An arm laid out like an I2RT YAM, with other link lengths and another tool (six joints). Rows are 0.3 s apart.
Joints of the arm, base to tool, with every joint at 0 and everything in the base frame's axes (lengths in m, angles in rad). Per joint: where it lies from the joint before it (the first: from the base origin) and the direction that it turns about. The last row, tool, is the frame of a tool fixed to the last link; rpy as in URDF.
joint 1: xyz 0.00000 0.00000 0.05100 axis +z
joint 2: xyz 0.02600 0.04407 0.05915 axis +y
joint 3: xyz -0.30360 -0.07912 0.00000 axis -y
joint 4: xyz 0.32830 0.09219 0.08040 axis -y
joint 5: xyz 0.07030 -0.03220 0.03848 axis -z
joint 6: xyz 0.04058 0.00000 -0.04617 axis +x
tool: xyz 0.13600 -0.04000 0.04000 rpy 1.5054 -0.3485 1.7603
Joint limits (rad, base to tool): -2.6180..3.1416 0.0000..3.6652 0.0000..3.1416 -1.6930..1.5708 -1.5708..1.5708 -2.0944..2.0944
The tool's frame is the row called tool.
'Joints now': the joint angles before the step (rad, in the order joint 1, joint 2, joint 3, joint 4, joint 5, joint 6). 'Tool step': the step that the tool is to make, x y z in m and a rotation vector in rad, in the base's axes. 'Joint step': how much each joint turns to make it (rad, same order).
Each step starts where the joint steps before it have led.
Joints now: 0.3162 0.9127 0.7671 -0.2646 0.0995 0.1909
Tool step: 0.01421 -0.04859 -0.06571 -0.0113 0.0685 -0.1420
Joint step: -0.1117 0.0541 -0.1211 0.1040 0.0245 0.0192
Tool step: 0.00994 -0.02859 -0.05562 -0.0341 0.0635 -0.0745
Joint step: -0.0647 0.0964 -0.0771 0.1071 0.0197 -0.0151
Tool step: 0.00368 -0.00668 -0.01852 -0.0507 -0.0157 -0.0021
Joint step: -0.0142 0.0402 -0.0540 0.1108 0.0165 -0.0517
